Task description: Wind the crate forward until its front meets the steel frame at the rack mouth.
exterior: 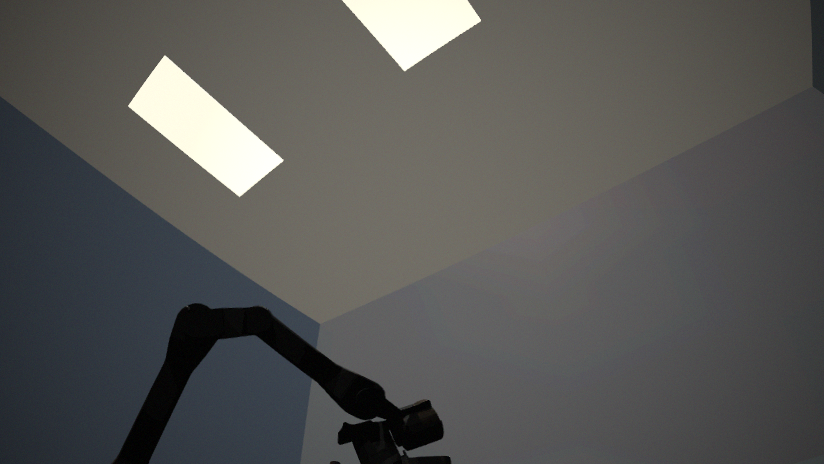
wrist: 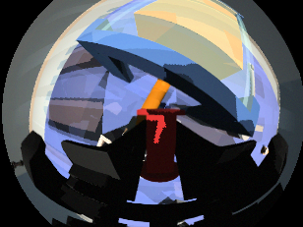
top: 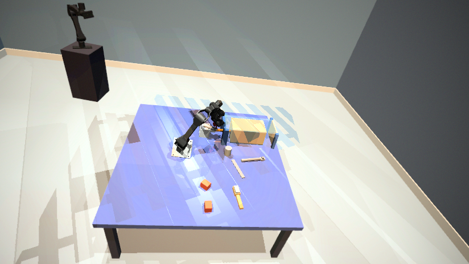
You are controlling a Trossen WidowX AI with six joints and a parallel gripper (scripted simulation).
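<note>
The winch handle lies 5 cm behind my gripper tip and 3 cm below it. Round my gripper tip: red piece: 1 cm behind, 1 cm to the right; blue steel frame: 5 cm ahead, 3 cm to the left, 3 cm below; grey winch: 13 cm behind, 1 cm to the right, 10 cm below.
</note>
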